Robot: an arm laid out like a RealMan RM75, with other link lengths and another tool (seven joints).
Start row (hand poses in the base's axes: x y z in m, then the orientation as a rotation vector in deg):
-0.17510 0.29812 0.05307 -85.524 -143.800 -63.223
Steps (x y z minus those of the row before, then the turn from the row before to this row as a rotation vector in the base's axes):
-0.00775 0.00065 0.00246 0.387 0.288 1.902
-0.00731 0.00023 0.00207 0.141 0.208 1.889
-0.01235 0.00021 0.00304 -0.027 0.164 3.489
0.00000 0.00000 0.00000 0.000 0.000 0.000
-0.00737 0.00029 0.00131 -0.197 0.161 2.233
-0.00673 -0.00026 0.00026 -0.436 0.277 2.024
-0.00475 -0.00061 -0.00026 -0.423 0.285 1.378
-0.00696 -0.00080 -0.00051 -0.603 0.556 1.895
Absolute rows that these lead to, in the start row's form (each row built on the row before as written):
-0.18285 0.29877 0.05553 -82.782 -144.118 -63.077
-0.19016 0.29900 0.05760 -80.110 -144.666 -62.729
-0.20251 0.29921 0.06064 -75.208 -145.974 -61.949
-0.20251 0.29921 0.06064 -75.208 -145.974 -61.949
-0.20988 0.29950 0.06195 -72.125 -146.851 -61.172
-0.21661 0.29924 0.06221 -69.418 -147.716 -60.042
-0.22136 0.29863 0.06195 -67.624 -148.308 -59.037
-0.22832 0.29783 0.06144 -65.197 -148.971 -57.485

